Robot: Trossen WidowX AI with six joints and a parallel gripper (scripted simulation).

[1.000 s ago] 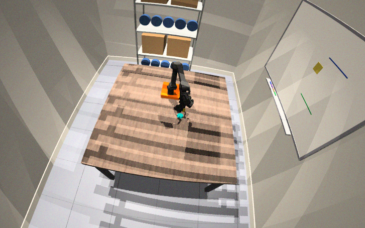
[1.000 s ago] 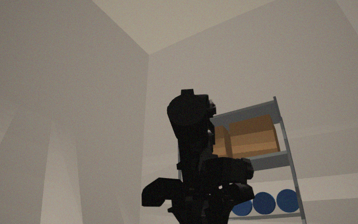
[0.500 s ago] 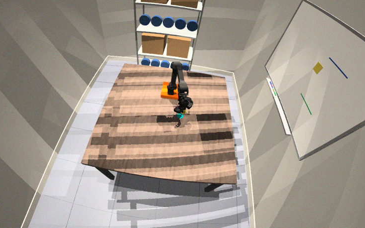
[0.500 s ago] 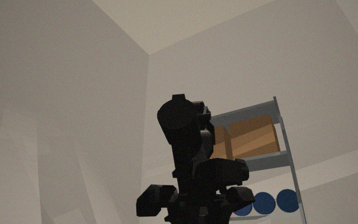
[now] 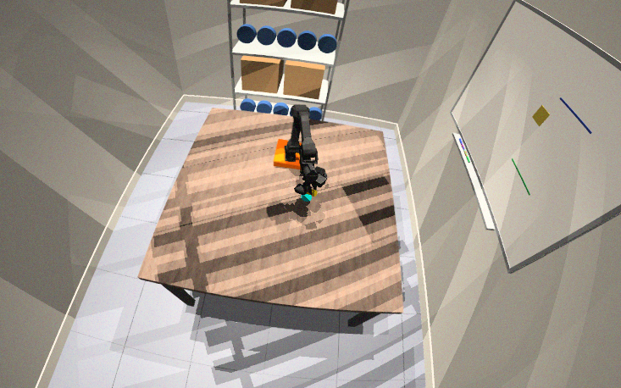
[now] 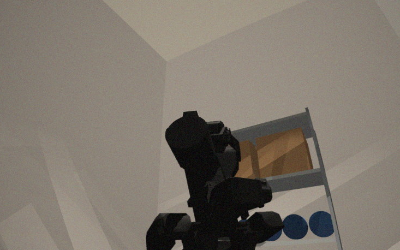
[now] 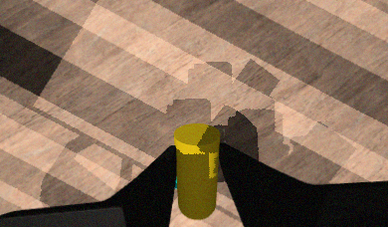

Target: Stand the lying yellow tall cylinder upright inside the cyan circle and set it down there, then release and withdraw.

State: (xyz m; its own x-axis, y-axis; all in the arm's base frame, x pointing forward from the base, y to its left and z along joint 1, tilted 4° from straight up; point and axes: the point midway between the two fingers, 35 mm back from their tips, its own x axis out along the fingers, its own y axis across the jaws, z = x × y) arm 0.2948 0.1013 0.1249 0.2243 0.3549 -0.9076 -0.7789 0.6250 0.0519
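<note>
Right now the cyan circle is 110 mm below my gripper tip, 50 mm behind it and 20 mm to the right of it. From my gripper tip the other things lie so: yellow cylinder 10 mm to the right, 10 mm below, 10 mm behind.
</note>
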